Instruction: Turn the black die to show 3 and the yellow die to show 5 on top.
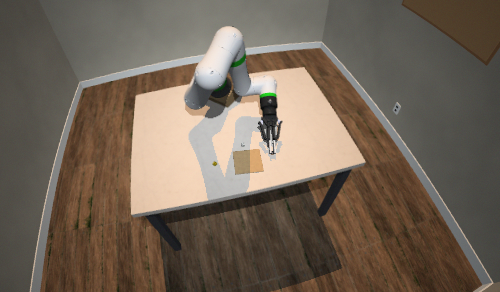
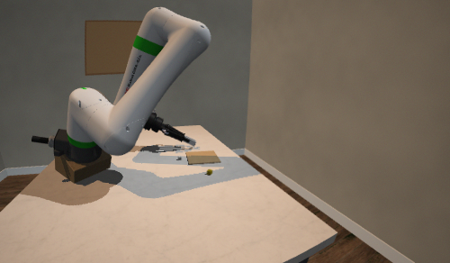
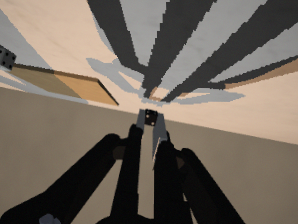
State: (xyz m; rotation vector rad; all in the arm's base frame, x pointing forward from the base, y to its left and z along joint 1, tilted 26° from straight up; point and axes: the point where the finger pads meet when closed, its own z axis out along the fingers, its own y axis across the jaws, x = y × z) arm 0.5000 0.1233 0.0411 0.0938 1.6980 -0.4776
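Right now the black die is 20 mm ahead of my hand, 10 mm to the right of it and 20 mm below it. The rest, counted from my hand: tan mat 10 mm ahead, 140 mm to the right, 40 mm below; white die 100 mm behind, 120 mm to the right, 30 mm below; yellow die 40 mm behind, 300 mm to the right, 30 mm below.
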